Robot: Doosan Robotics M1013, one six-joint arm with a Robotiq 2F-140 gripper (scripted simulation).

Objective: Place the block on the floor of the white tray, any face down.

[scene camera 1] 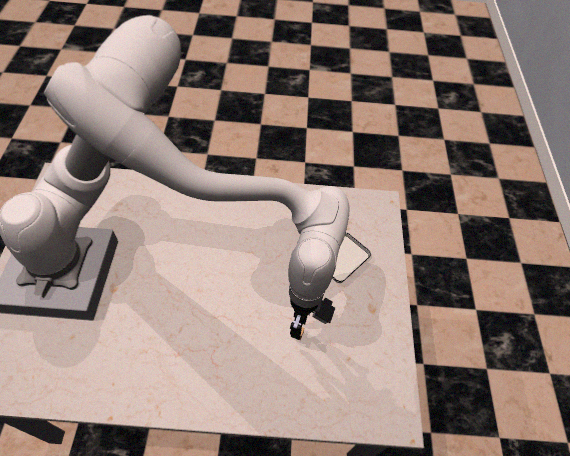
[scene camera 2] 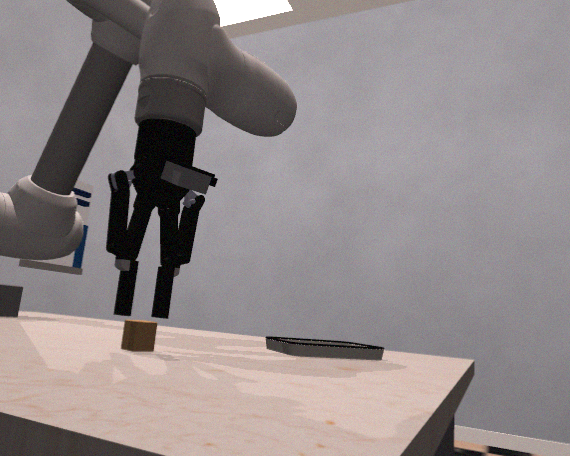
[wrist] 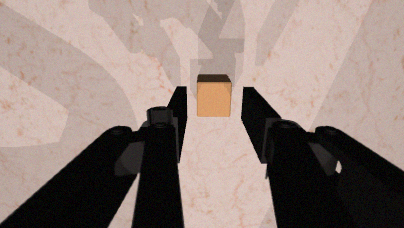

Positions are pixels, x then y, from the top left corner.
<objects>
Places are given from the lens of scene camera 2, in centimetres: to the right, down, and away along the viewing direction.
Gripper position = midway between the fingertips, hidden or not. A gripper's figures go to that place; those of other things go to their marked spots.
my gripper (scene camera 2: 141, 316): -18, 11, 56
orange-brown block (scene camera 2: 138, 336): -18, 13, 54
</objects>
